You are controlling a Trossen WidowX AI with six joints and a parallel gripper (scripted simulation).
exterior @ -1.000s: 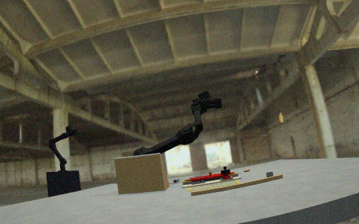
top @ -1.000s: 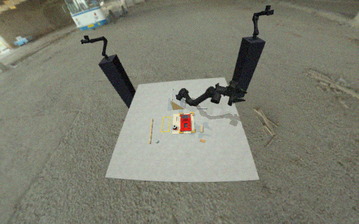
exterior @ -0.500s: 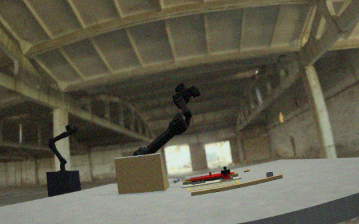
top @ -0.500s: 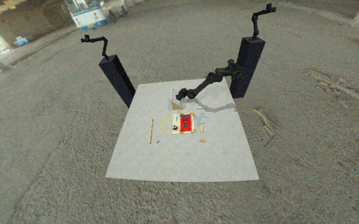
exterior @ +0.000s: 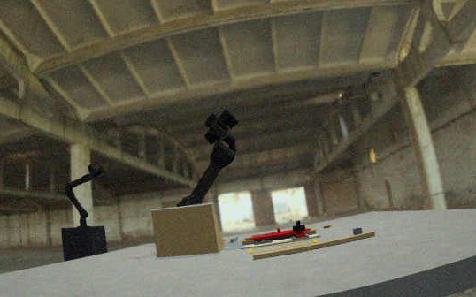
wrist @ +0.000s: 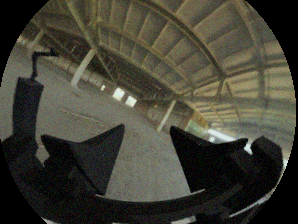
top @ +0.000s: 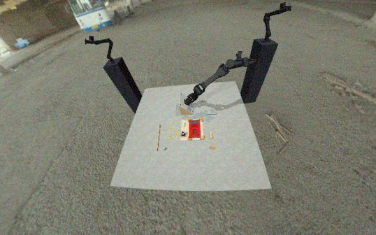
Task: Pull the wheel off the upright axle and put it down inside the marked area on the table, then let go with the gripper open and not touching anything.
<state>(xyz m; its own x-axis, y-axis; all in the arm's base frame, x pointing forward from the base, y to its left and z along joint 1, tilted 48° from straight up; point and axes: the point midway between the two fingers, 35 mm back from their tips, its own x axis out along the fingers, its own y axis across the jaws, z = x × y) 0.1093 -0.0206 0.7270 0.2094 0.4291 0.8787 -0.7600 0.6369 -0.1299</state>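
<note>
My gripper tip is 170 mm short of the black wheel, 630 mm to the left of it and 540 mm above it. The rest, counted from my gripper tip: grey bit (290 mm ahead, 820 mm to the right, 570 mm below); then wooden stick (150 mm ahead, 890 mm to the right, 580 mm below); then grey bar (30 mm behind, 310 mm to the right, 570 mm below).
</note>
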